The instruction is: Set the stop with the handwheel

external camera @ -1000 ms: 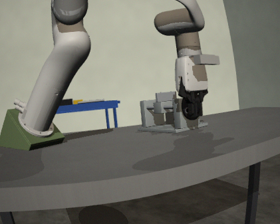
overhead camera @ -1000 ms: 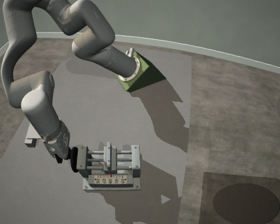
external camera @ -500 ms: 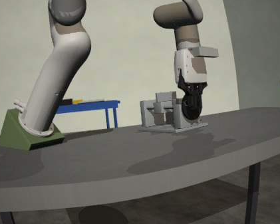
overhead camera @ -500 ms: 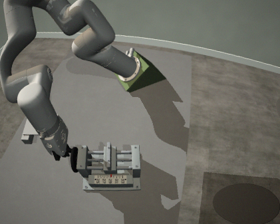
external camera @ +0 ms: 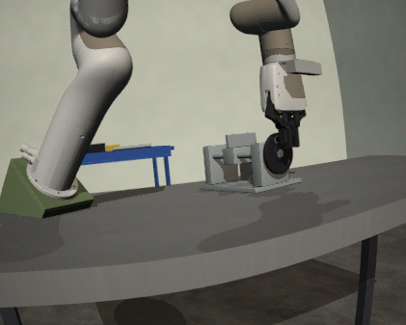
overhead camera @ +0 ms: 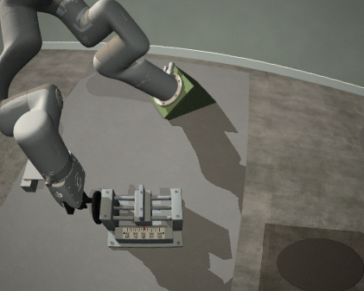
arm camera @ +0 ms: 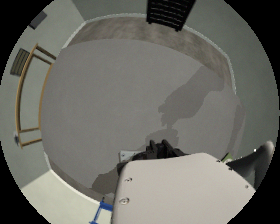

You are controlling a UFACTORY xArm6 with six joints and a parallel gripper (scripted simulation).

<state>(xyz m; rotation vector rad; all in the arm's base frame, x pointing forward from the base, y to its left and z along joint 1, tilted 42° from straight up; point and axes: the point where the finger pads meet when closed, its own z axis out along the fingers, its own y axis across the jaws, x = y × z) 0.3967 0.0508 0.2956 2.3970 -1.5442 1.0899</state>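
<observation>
Now: hand 2 cm to the right of the black handwheel, 1 cm past it and 1 cm above it. Also, from my hand: movable stop (16 cm to the left, 3 cm behind, 2 cm below).
</observation>
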